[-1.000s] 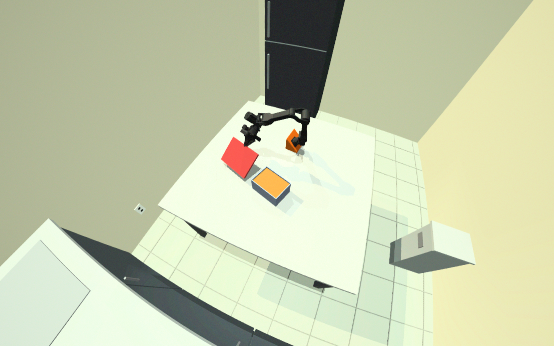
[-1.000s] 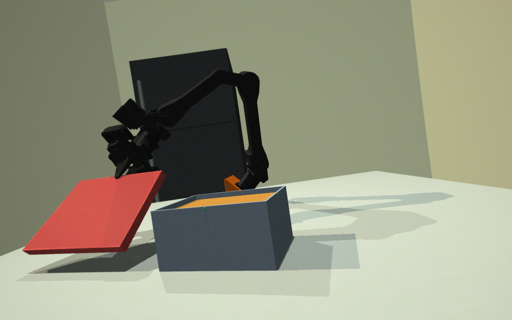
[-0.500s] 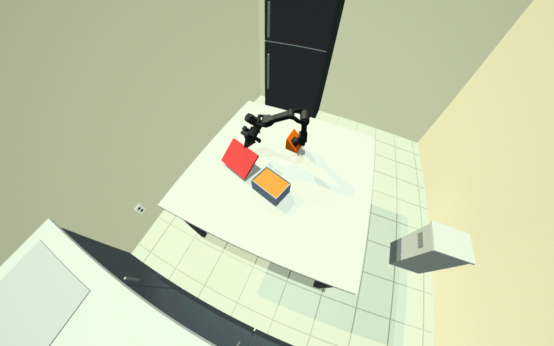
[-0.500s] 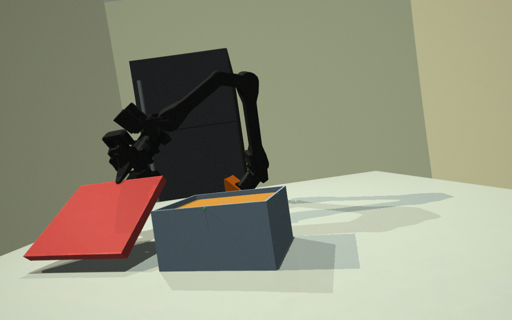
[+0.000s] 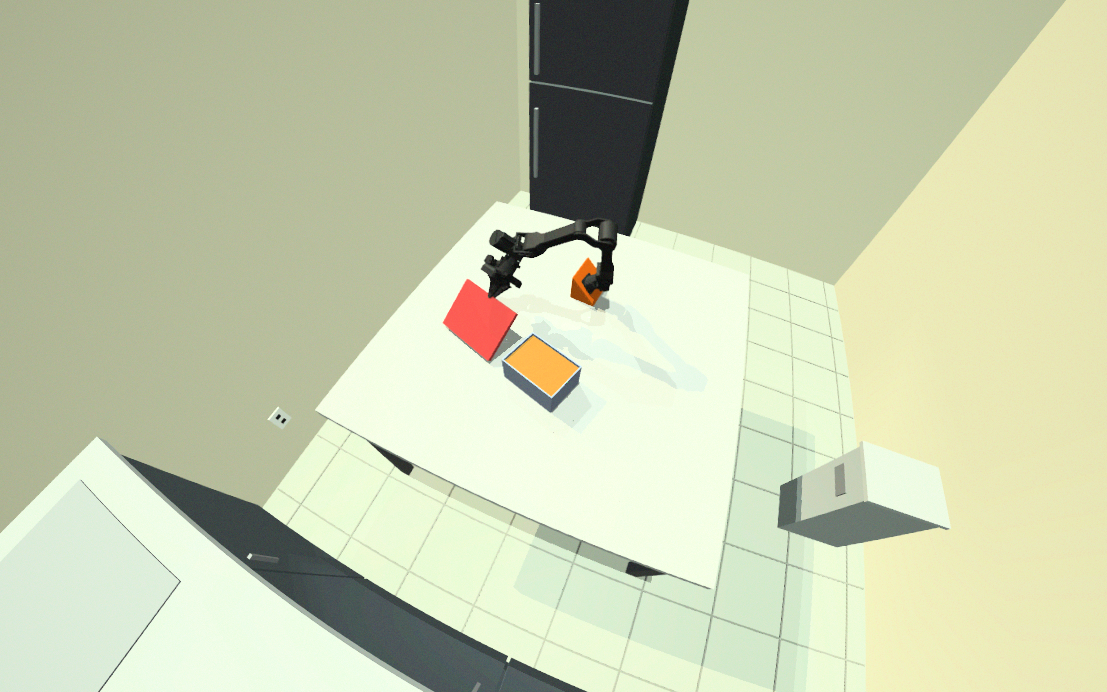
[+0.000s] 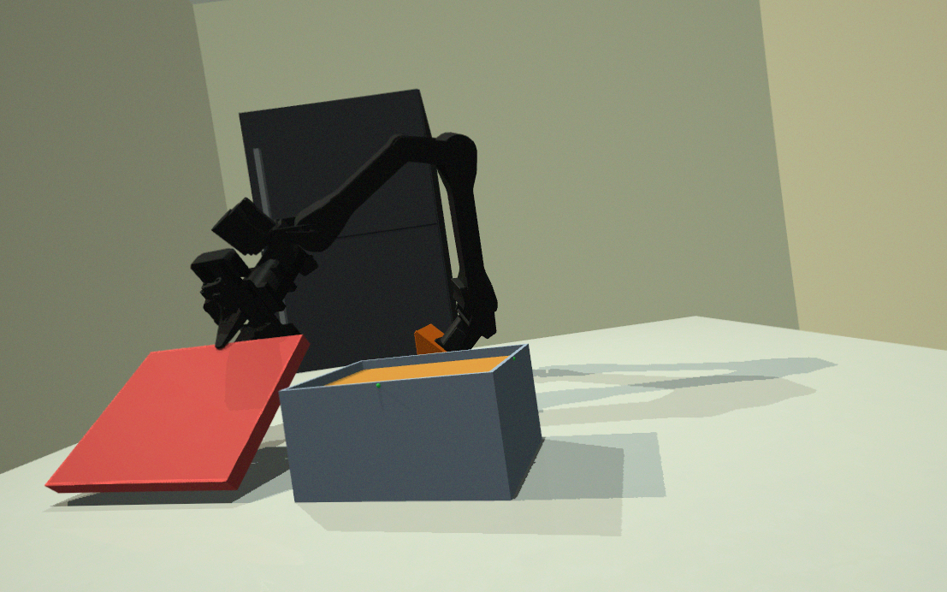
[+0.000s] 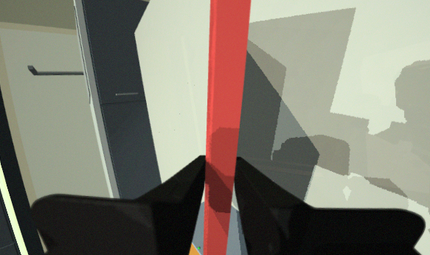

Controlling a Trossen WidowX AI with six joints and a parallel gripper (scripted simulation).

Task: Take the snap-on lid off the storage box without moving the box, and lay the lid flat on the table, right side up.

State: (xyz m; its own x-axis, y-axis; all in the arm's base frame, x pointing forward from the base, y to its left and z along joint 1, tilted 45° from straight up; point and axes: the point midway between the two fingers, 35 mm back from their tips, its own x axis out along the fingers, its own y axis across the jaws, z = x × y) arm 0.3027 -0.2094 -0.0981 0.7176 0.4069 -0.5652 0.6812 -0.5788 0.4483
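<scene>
My gripper tip is 60 mm short of the red lid, 10 mm to the left of it and 50 mm above it. From my gripper tip the other things lie so: grey-blue storage box 110 mm ahead, 280 mm to the left, 80 mm below.
</scene>
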